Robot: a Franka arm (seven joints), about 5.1 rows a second.
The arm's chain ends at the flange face. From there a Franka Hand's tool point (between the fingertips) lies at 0.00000 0.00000 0.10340 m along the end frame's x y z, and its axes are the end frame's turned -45 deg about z.
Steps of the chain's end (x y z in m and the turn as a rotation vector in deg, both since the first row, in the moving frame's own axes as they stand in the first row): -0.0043 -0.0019 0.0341 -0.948 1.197 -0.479; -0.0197 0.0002 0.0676 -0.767 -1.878 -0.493
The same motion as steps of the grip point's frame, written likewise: -0.0014 -0.0016 0.0341 -1.517 0.176 -0.479; -0.0175 -0.0152 0.0675 0.786 -1.870 -0.493
